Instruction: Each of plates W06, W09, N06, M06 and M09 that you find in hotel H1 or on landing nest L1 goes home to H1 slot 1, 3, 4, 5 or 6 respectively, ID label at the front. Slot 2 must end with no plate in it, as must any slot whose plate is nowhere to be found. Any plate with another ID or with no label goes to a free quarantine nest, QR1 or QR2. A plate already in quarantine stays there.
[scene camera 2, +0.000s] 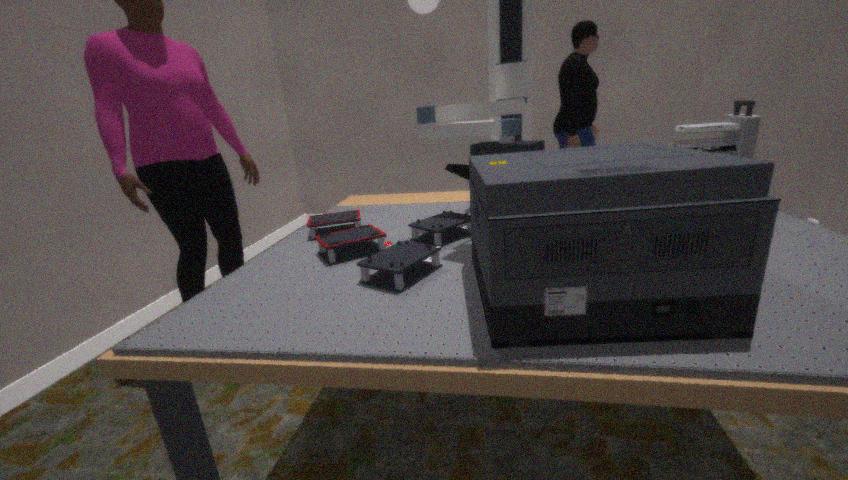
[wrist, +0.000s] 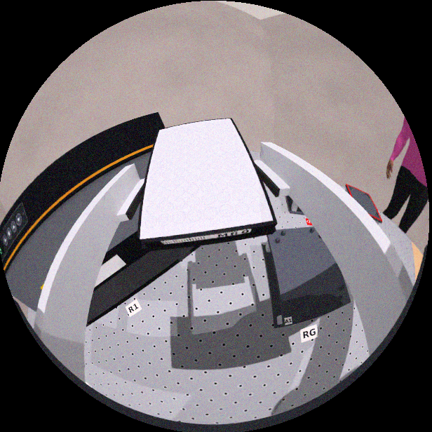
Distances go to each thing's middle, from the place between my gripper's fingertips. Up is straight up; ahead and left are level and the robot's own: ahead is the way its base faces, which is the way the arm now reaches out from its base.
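From my hand, the landing nest L1 (scene camera 2: 413, 253) is 16 cm below, 17 cm ahead and 17 cm to the right, and going by their middles, it's the nearest to my hand of the things named here. As for hotel H1 (scene camera 2: 747, 135), that's 7 cm below my hand, 30 cm behind it and 71 cm to the left of it.
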